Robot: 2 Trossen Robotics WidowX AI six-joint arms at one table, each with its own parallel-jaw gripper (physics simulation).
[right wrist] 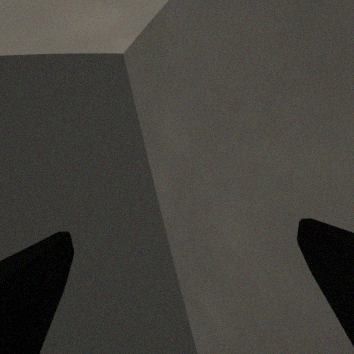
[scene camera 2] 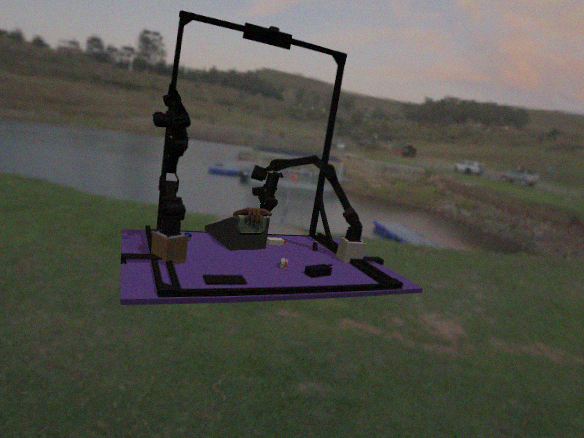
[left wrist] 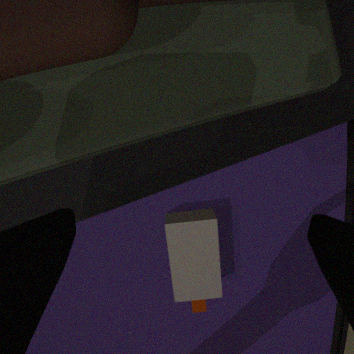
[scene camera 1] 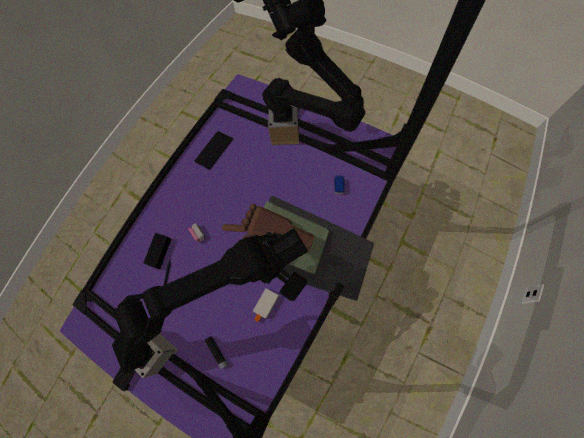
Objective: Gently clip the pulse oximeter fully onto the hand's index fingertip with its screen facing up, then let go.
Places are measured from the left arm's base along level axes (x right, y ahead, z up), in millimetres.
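Pixels of known places: left gripper, fingertip midpoint: [left wrist: 194, 223]; right gripper, fingertip midpoint: [right wrist: 186, 236] [scene camera 2: 174, 90]; left arm's base, link origin: [scene camera 2: 353, 239] [scene camera 1: 141, 353]; right arm's base, link origin: [scene camera 2: 170, 233] [scene camera 1: 282, 114].
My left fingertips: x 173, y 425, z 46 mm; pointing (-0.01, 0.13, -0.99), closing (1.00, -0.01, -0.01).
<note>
Ahead of a thing's pixels: the offset from my left fingertips to its middle. "spot": to the spot under its first point.
A brown hand [scene camera 1: 272, 222] [scene camera 2: 254, 214] lies on a green pad on a dark wedge stand; one finger [scene camera 1: 233, 228] reaches out toward the left of scene camera 1. A small white and pink piece {spot: dx -302, dy -41, dz -120 mm} [scene camera 1: 198, 232] [scene camera 2: 284, 263], possibly the oximeter, lies on the purple mat beyond that fingertip; its screen cannot be made out. My left gripper [scene camera 2: 269, 204] [left wrist: 194, 223] is open and empty, over the near side of the hand's stand and above a white block with an orange tab {dx +14, dy -97, dz -138 mm} [scene camera 1: 266, 303] [left wrist: 196, 261]. My right gripper [right wrist: 186, 236] is open and empty, raised well away from the mat, facing a wall.
The wedge stand [scene camera 1: 357, 257] [scene camera 2: 242, 242] sits at the mat's edge. A blue piece {dx -25, dy +366, dz -135 mm} [scene camera 1: 339, 184], a black flat slab {dx -485, dy +231, dz -148 mm} [scene camera 1: 214, 150] [scene camera 2: 225, 279], a black box {dx -385, dy -176, dz -134 mm} [scene camera 1: 157, 250] [scene camera 2: 318, 270] and a dark cylinder {dx -19, dy -298, dz -138 mm} [scene camera 1: 216, 351] lie on the mat. A black frame surrounds them.
</note>
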